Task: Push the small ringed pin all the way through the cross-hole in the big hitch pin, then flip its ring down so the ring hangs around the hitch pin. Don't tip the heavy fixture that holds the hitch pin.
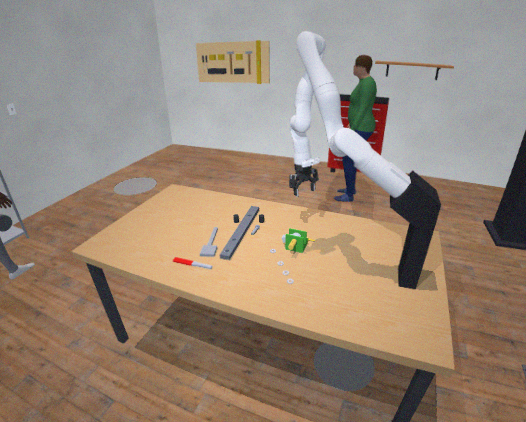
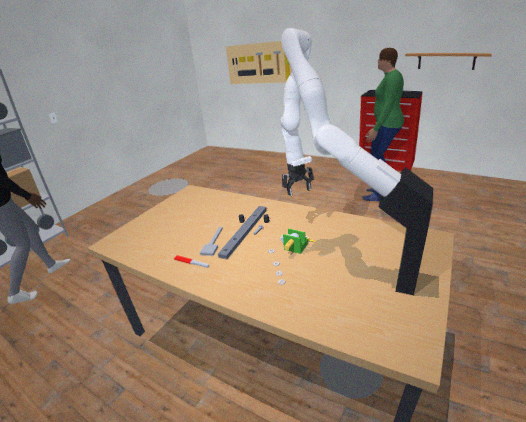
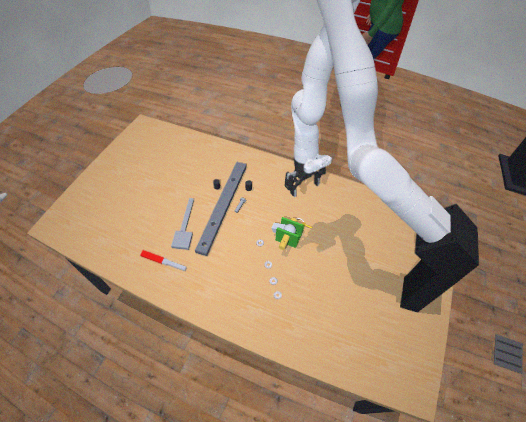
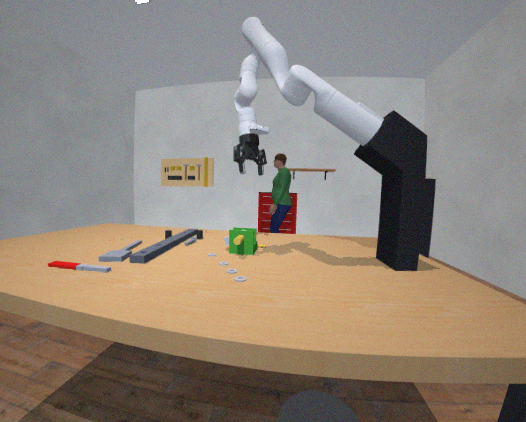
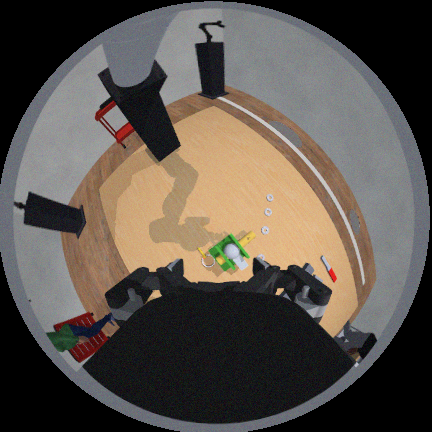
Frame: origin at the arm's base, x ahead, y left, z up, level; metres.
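Where they show: gripper, fingertip midpoint: (image 1: 304, 193) (image 2: 299, 193) (image 3: 305, 190) (image 4: 252, 174) (image 5: 217, 266); arm's base, link origin: (image 1: 401, 188) (image 2: 392, 186) (image 3: 435, 228) (image 4: 371, 134) (image 5: 131, 71).
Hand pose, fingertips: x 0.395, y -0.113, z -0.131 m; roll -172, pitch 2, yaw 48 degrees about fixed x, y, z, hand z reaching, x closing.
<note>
Each offset is from my fingertips to the top centre of the thing. "pt": to the spot under its first point.
A green fixture @(dx +0.042, dy +0.037, dz -0.206 m) (image 1: 303, 242) (image 2: 302, 243) (image 3: 296, 238) (image 4: 248, 245) (image 5: 218, 250) stands upright on the table. The yellow hitch pin @(pt dx +0.028, dy +0.101, dz -0.222 m) (image 1: 292, 244) (image 2: 289, 245) (image 3: 284, 242) (image 4: 239, 240) (image 5: 248, 238) runs through it. The small yellow ringed pin @(dx -0.014, dy -0.057, dz -0.280 m) (image 1: 311, 240) (image 3: 308, 226) (image 4: 262, 246) (image 5: 201, 253) is at the fixture's far side, by the hitch pin's other end. Its pale ring @(pt dx +0.022, dy -0.071, dz -0.285 m) (image 5: 208, 267) lies beside it. How deep the pin sits is too small to tell. My gripper (image 1: 305, 191) (image 2: 300, 192) (image 3: 305, 188) (image 4: 251, 173) (image 5: 217, 266) is open and empty, pointing down, high above the table behind the fixture.
A long grey bar @(dx +0.340, dy -0.035, dz -0.269 m) (image 1: 240, 232) (image 3: 220, 209), two black cylinders and a grey bolt @(dx +0.270, dy -0.057, dz -0.269 m) (image 3: 240, 205) lie left of the fixture. A grey spatula-like tool @(dx +0.450, dy +0.099, dz -0.278 m) (image 3: 182, 239) and a red-handled tool @(dx +0.461, dy +0.294, dz -0.283 m) (image 3: 152, 257) are farther left. Several pale washers lie at the front. A pale ball @(dx +0.027, dy +0.025, dz -0.207 m) (image 5: 231, 251) sits inside the fixture.
</note>
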